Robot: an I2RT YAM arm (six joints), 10 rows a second.
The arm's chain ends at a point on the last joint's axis. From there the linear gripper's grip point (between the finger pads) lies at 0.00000 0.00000 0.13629 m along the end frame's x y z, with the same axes.
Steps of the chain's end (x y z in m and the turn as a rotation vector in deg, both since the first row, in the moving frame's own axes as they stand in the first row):
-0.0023, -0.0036, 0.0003, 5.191, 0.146, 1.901
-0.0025, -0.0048, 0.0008, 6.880, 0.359, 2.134
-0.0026, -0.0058, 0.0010, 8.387, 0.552, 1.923
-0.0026, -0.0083, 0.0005, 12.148, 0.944, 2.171
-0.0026, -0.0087, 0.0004, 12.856, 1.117, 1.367
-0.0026, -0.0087, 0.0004, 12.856, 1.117, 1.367
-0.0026, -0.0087, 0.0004, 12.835, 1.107, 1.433
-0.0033, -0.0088, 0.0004, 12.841, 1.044, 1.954
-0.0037, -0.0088, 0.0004, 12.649, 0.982, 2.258
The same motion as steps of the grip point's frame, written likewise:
-0.0017, -0.0159, -0.0003, 5.191, 0.146, 1.901
-0.0013, -0.0211, -0.0002, 6.880, 0.359, 2.134
-0.0010, -0.0257, -0.0005, 8.387, 0.552, 1.923
0.0002, -0.0369, -0.0026, 12.148, 0.944, 2.171
0.0004, -0.0390, -0.0030, 12.856, 1.117, 1.367
0.0004, -0.0390, -0.0030, 12.856, 1.117, 1.367
0.0004, -0.0389, -0.0030, 12.835, 1.107, 1.433
-0.0003, -0.0390, -0.0030, 12.841, 1.044, 1.954
-0.0008, -0.0386, -0.0029, 12.649, 0.982, 2.258

